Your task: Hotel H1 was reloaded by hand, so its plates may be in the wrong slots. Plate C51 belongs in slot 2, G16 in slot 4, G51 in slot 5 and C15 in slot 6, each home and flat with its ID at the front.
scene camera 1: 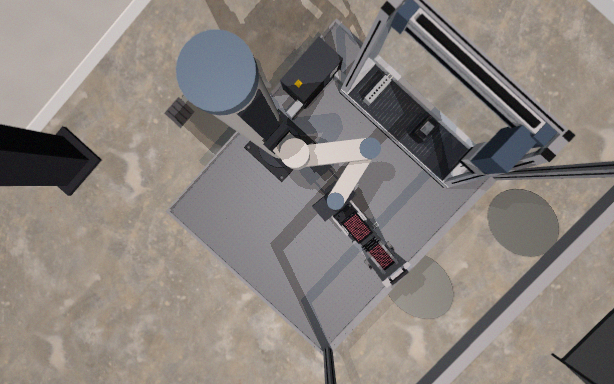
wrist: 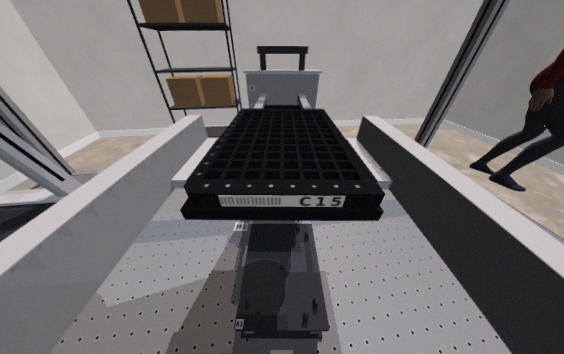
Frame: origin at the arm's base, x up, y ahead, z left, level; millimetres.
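Where they show: gripper, between the fingertips: (scene camera 1: 356,227) (wrist: 282,130).
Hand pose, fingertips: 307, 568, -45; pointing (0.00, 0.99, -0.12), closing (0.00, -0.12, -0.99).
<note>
After its pixels a point has its place, as x, y, z.
Plate C15 (scene camera 1: 357,227) {302, 573, -44} (wrist: 282,150) {302, 549, -43} is black in the wrist view, with red wells in the scene view. It is level, its ID facing the wrist camera. My gripper (scene camera 1: 356,226) {307, 568, -45} (wrist: 282,130) {307, 568, -45} is shut on it by its long sides, high above the deck. Hotel H1 (scene camera 1: 398,274) {323, 844, -75} (wrist: 282,86) {296, 824, -78} stands beyond the plate's far end; its upper part shows in the wrist view. Another red-welled plate (scene camera 1: 381,256) {260, 760, -69} sits at the hotel, its ID unreadable from above. The hotel's lower slots and plates C51, G16 and G51 cannot be identified in these views.
A dark stand marked A1 (wrist: 300,295) {73, 542, -69} is below the held plate, with the H1 tag (wrist: 241,226) {13, 716, 34} behind it. A framed machine (scene camera 1: 440,165) and a dark box (scene camera 1: 312,70) {128, -111, 399} stand on the deck (scene camera 1: 240,210) {13, 81, -436}. A person (wrist: 545,115) is at the right.
</note>
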